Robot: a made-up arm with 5 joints.
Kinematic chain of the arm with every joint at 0, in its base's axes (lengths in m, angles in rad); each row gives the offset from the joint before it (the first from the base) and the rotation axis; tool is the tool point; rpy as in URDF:
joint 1: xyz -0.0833 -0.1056 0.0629 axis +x
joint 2: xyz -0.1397 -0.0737 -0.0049 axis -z
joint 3: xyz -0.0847 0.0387 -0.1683 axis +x
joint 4: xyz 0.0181 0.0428 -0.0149 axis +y
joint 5: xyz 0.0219 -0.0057 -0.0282 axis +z
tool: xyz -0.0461 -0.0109 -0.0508 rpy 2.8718 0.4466 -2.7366
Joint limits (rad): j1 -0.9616..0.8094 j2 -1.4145..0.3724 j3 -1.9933..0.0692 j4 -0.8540..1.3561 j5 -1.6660..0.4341
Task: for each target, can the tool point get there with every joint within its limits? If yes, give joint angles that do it. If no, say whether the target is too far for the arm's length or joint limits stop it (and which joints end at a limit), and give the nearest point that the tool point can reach.
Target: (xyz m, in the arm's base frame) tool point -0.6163 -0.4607 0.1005
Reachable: no: too far | nearest point -0.3976 -0.3641 0.0592 | short by 0.243 m
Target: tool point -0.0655 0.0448 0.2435
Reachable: no: joint limits stop it (at a limit: joint 1, joint 2, joint 3, joint 4, joint 5) | nearest point -0.1741 0.0850 -0.0595 | short by 0.324 m
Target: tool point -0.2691 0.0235 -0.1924
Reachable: yes | joints 0.4387 0.1383 -0.3435 -0.2461 -1.0666
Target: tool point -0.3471 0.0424 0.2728
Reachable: no: joint limits stop it (at a limit: joint 1, joint 2, joint 3, joint 4) | nearest point -0.3218 0.0819 -0.0082 | short by 0.285 m
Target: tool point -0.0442 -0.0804 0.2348
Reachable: no: joint limits stop it (at a limit: joint 1, joint 2, joint 3, joint 5) | nearest point -0.1815 -0.2999 0.0940 | short by 0.295 m
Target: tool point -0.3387 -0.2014 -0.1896
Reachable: yes | joints -0.0490 0.0626 -1.2301 0.3951 -0.7451
